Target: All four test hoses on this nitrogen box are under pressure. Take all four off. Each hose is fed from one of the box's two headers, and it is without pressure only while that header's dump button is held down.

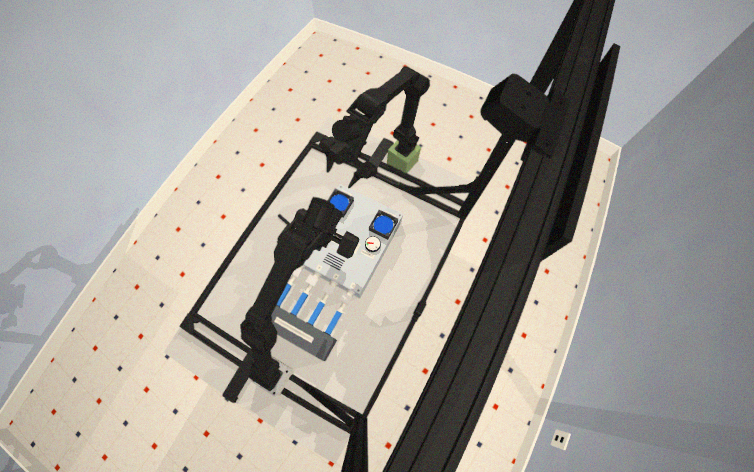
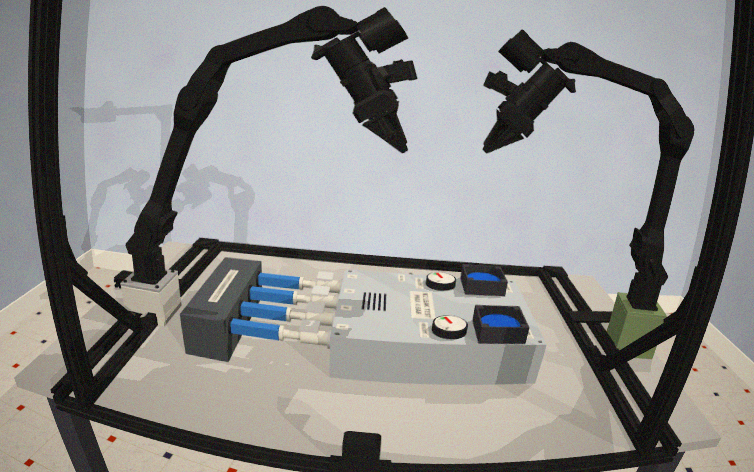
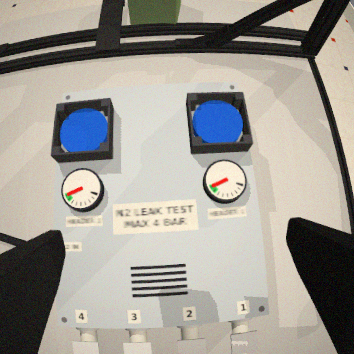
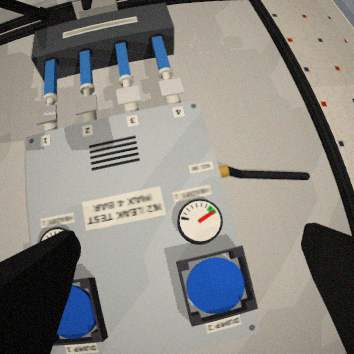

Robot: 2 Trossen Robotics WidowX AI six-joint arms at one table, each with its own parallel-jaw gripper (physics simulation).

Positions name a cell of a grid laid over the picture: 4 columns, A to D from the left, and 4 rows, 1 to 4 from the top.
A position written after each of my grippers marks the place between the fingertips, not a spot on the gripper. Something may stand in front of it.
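I see my right gripper in image 1 (B2), and my right gripper is visible in image 2 (C2) and in image 4 (C3) as well. In image 3 my right gripper is out of frame.
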